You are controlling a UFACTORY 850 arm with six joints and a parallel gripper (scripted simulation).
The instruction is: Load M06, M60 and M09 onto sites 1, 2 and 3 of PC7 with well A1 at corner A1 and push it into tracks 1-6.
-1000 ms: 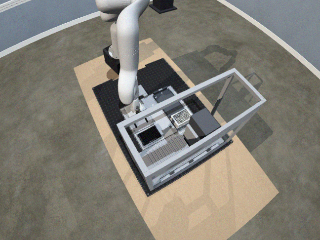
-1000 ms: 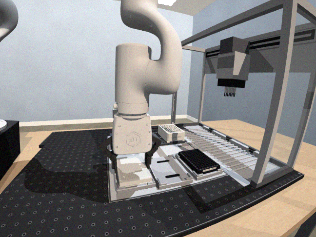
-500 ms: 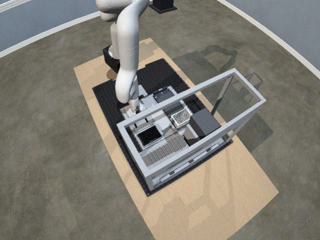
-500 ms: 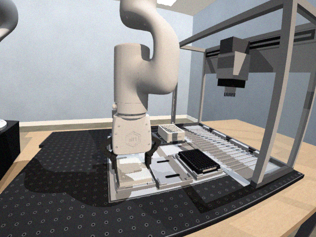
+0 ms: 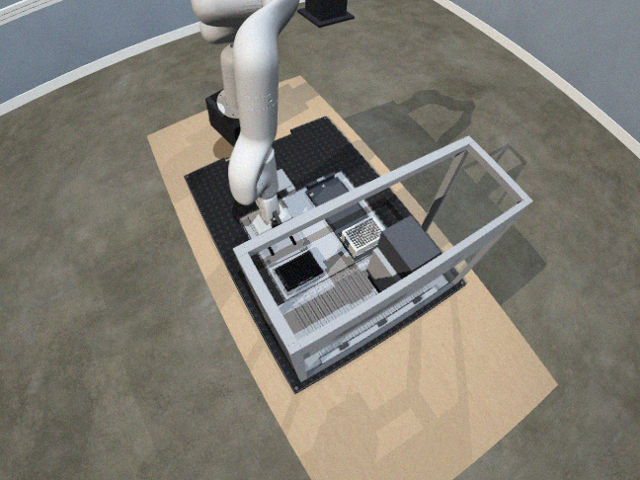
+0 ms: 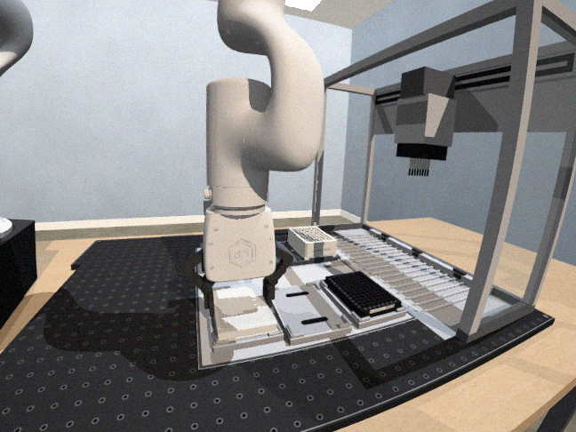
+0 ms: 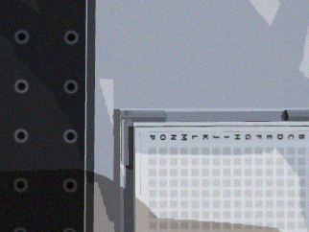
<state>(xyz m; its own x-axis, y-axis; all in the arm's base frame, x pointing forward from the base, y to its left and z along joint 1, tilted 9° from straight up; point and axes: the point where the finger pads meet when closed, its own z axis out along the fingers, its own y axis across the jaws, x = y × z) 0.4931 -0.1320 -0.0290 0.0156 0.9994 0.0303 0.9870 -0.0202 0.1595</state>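
My gripper is now 20 mm above the nest S1. From my hand the other things lie so: dark carrier PC7 (120 mm ahead, 220 mm to the left, 10 mm below); black 96-well plate M06 (220 mm ahead, 20 mm to the right, 10 mm below); nest S2 (110 mm ahead, 20 mm to the right, 20 mm below).
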